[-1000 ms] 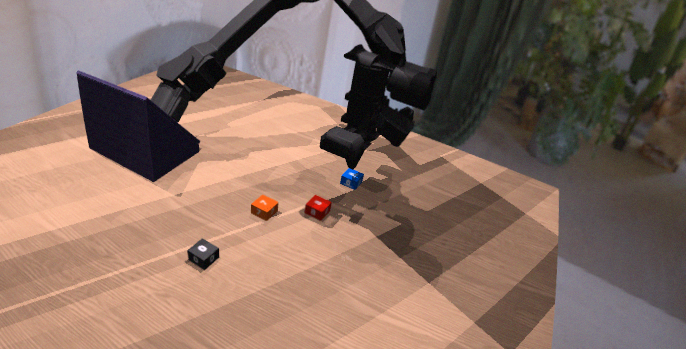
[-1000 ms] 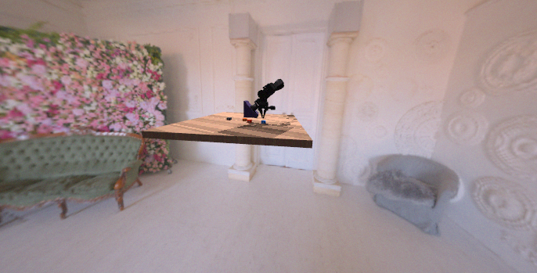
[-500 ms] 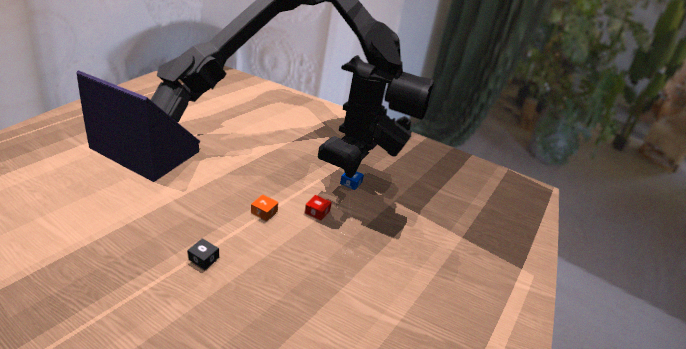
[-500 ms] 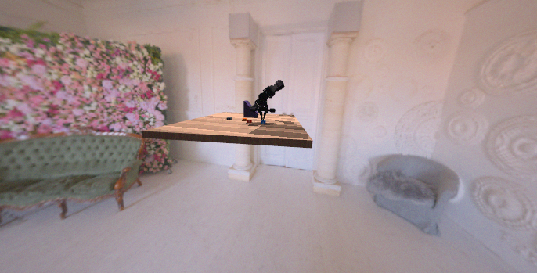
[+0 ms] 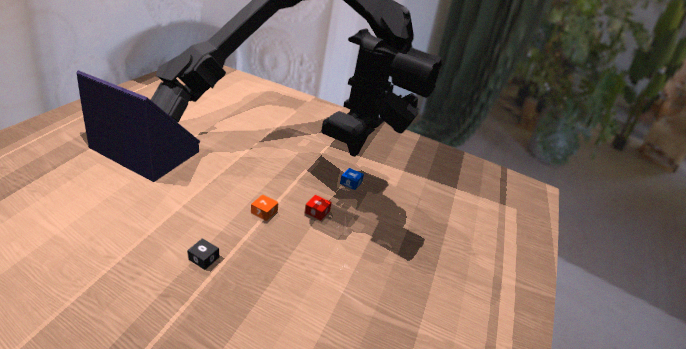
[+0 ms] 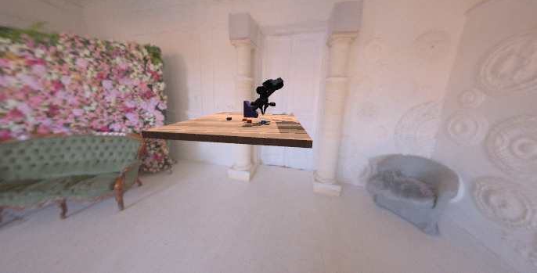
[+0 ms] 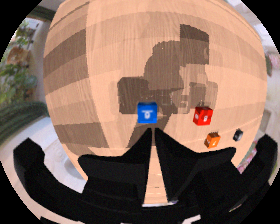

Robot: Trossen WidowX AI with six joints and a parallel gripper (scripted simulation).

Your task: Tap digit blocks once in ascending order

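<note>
Now: gripper tip 50 mm above the blue block and 10 mm to the right of it. Round my gripper tip: orange block 160 mm to the right, 80 mm behind, 50 mm below; then red block 110 mm to the right, 50 mm below, 10 mm behind; then black block 300 mm to the right, 90 mm behind, 50 mm below.
</note>
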